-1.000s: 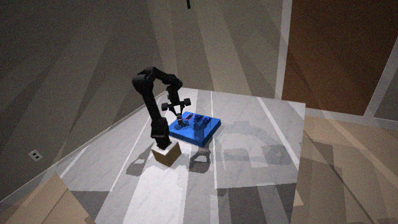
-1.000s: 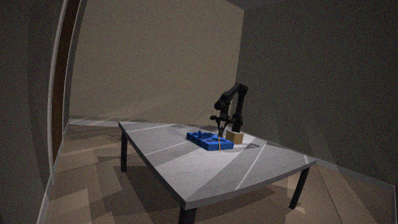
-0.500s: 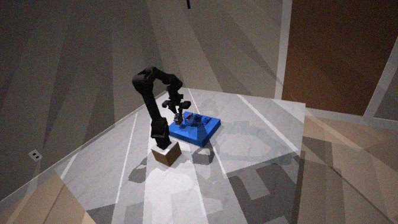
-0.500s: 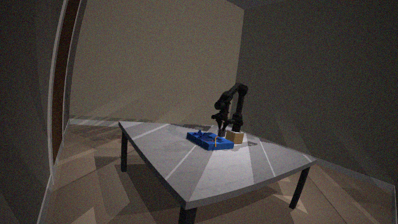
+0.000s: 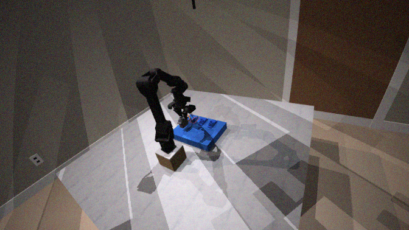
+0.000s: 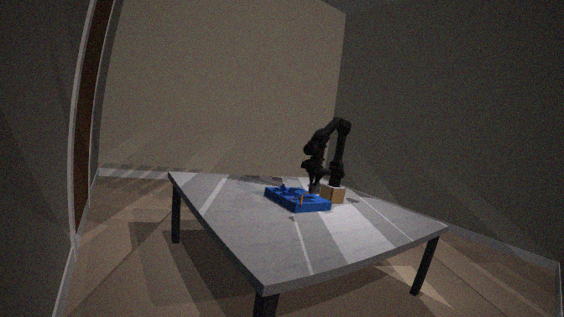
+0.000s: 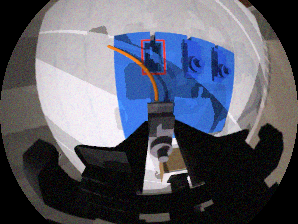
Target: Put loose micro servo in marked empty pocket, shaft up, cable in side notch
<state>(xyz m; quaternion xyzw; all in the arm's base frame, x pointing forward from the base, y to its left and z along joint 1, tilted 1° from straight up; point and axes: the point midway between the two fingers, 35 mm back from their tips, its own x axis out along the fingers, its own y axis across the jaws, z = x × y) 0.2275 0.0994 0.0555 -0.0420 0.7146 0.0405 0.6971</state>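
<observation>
My gripper tip is 100 mm above the blue deck, 80 mm to the left of it and 10 mm past it.
</observation>
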